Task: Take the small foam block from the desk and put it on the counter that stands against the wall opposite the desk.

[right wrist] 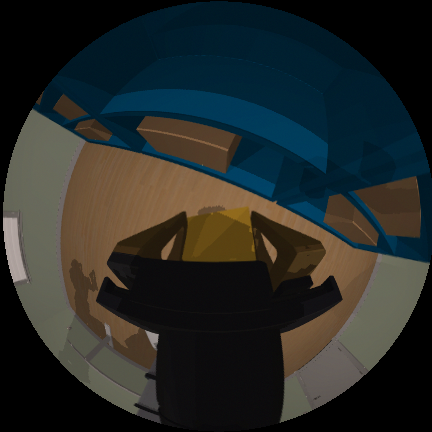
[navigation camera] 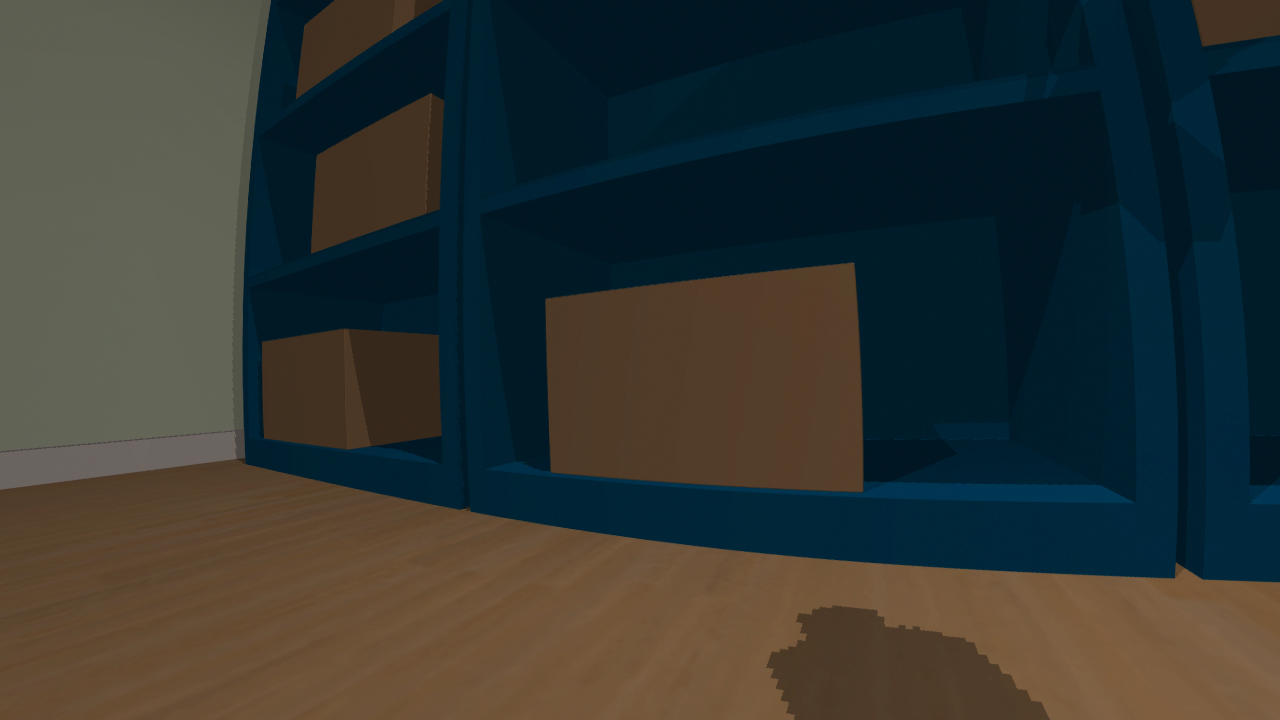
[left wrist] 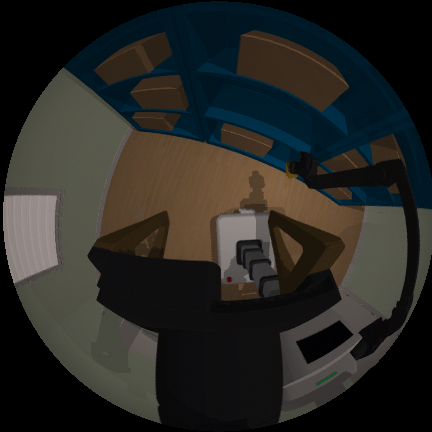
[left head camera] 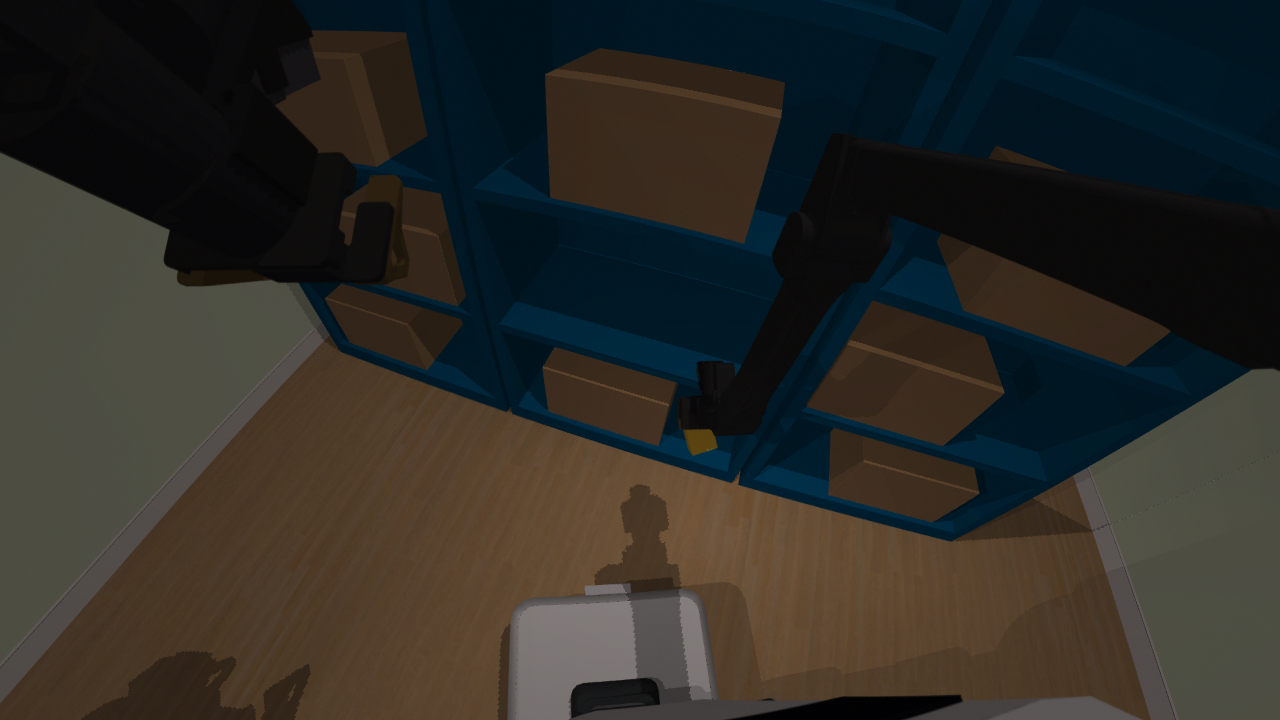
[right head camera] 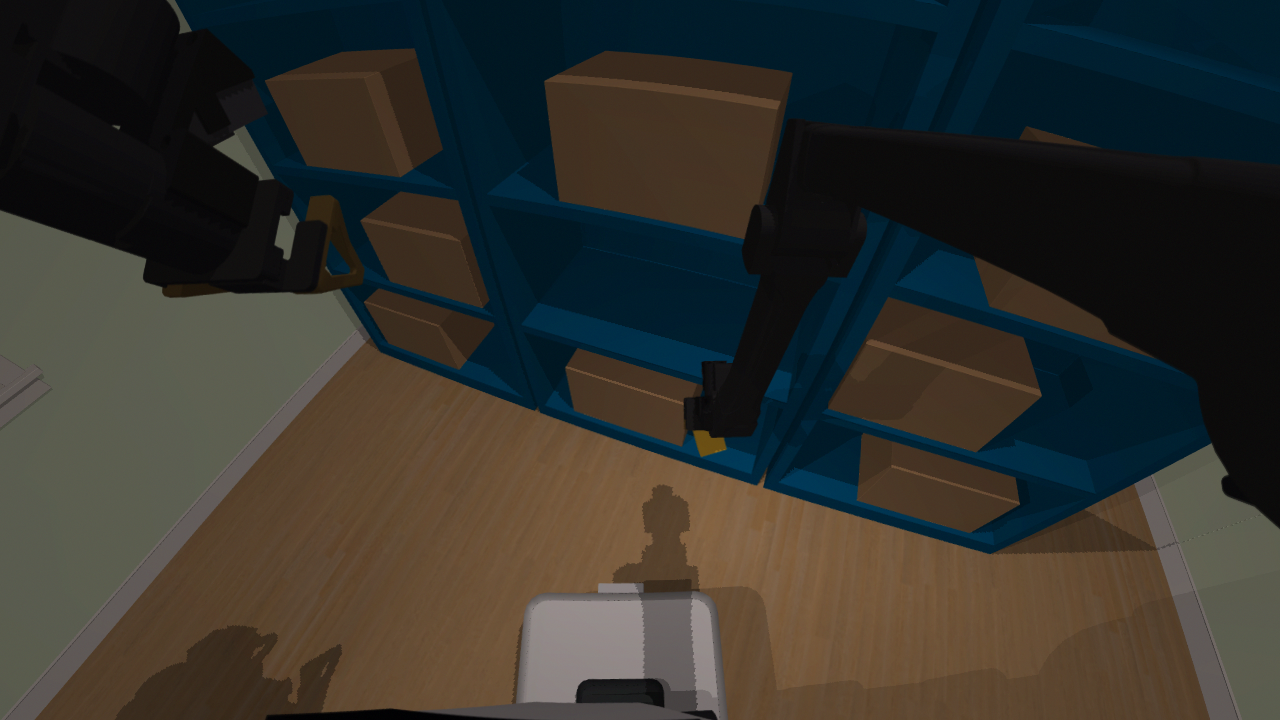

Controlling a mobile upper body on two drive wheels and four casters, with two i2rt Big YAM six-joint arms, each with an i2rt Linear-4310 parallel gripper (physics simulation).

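Frame: origin at the left arm's base, x left, y back, z up, level; metres.
Seen in the pictures: left gripper, fingertip midpoint: (left wrist: 218, 215) (left head camera: 346, 268) (right head camera: 313, 278); right gripper, fingertip midpoint: (right wrist: 218, 216) (left wrist: 290, 162).
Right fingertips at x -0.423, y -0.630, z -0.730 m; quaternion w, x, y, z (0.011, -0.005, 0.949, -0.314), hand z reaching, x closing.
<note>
A point is followed by its place in that frame.
The small foam block, yellow (left head camera: 699, 441) @[x -0.430, y -0.561, z -0.752 m] (right head camera: 710, 442) @[x -0.436, y -0.561, z -0.752 m] (left wrist: 291, 170) (right wrist: 220, 245) @[x -0.425, y -0.608, z -0.710 m], is between the fingers of my right gripper (right wrist: 218, 216) @[x -0.423, y -0.630, z -0.730 m]. The gripper is shut on it and holds it in the air in front of the blue shelving, over the wooden floor. My left gripper (left wrist: 218, 215) @[x 0.000, y -0.368, z -0.123 m] is open, with floor and part of the robot's white base showing between its fingers. It hangs at the upper left in both head views. The desk and the counter cannot be made out in these views.
Tall blue shelving (left head camera: 484, 313) @[x 0.138, y -1.099, z -0.871 m] (navigation camera: 454, 268) @[x 0.145, y -1.085, z -0.991 m] stands across the front, with several brown boxes, among them a large one (left head camera: 653, 161) @[x -0.314, y -0.918, z -0.285 m] and a low one (navigation camera: 707, 385) @[x -0.271, y -0.935, z -1.203 m]. The robot's white base (left head camera: 572, 644) @[x -0.126, y -0.197, z -1.150 m] (right head camera: 581, 644) @[x -0.125, y -0.187, z -1.150 m] is at the bottom of the head views. Pale walls flank both sides.
</note>
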